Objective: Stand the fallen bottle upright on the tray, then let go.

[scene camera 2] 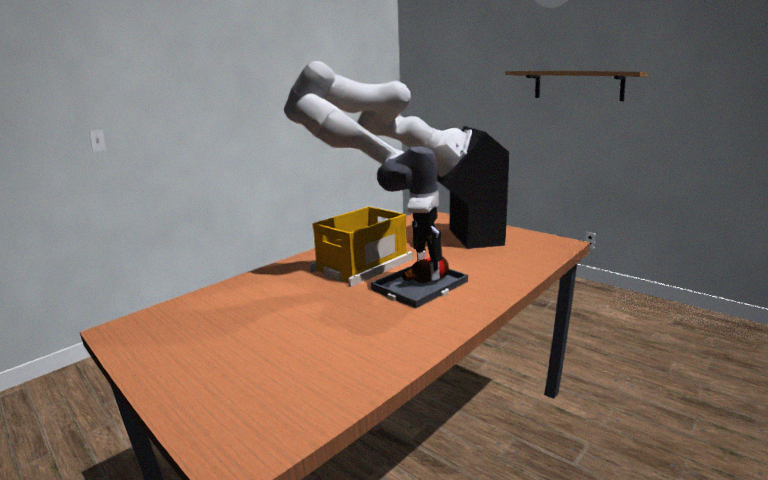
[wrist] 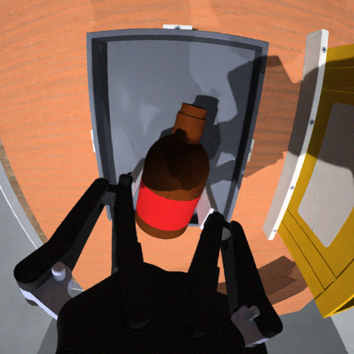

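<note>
The brown bottle (scene camera 2: 420,272) (wrist: 176,167) with a red label lies on its side in the dark grey tray (scene camera 2: 396,296) (wrist: 145,60). In the wrist view its neck points to the upper part of the tray and its base lies near the lower rim. My gripper (scene camera 2: 428,266) (wrist: 172,178) points down over the tray and is shut on the bottle, with one pad on each side of the body near the red label. In the scene view the fingers hide part of the bottle.
A yellow crate (scene camera 2: 334,249) (wrist: 300,250) stands beside the tray, with a white strip (scene camera 2: 380,270) (wrist: 300,145) along its near side. The black robot base (scene camera 2: 481,198) stands at the far end of the wooden table (scene camera 2: 271,362). A shelf (scene camera 2: 574,73) hangs on the wall.
</note>
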